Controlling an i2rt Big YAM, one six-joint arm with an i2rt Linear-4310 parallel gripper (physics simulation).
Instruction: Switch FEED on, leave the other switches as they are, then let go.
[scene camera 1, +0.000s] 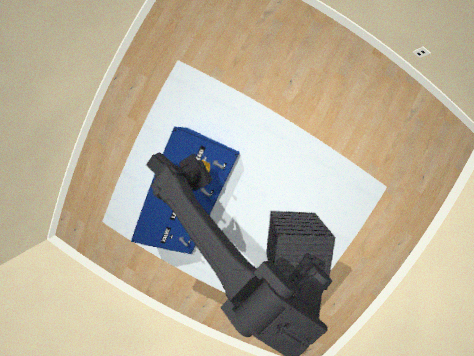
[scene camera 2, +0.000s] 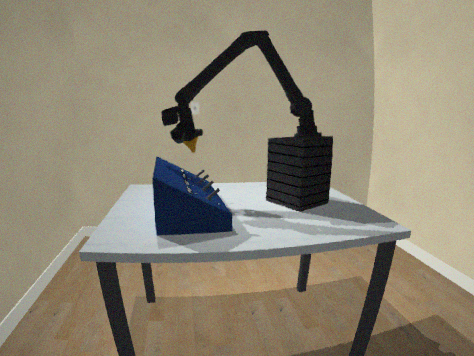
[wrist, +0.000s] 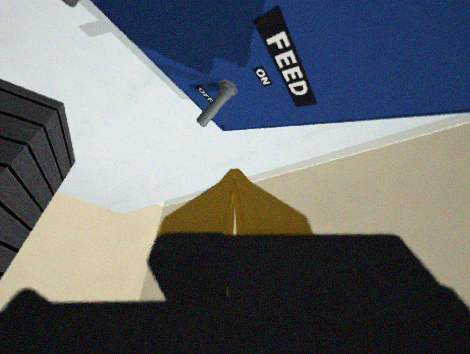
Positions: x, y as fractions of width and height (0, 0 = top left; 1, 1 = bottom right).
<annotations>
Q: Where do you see a blue sloped switch panel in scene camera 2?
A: At 0.39, 0.58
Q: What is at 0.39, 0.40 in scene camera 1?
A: A blue sloped switch panel.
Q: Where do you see my gripper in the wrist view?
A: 0.50, 0.50
</annotations>
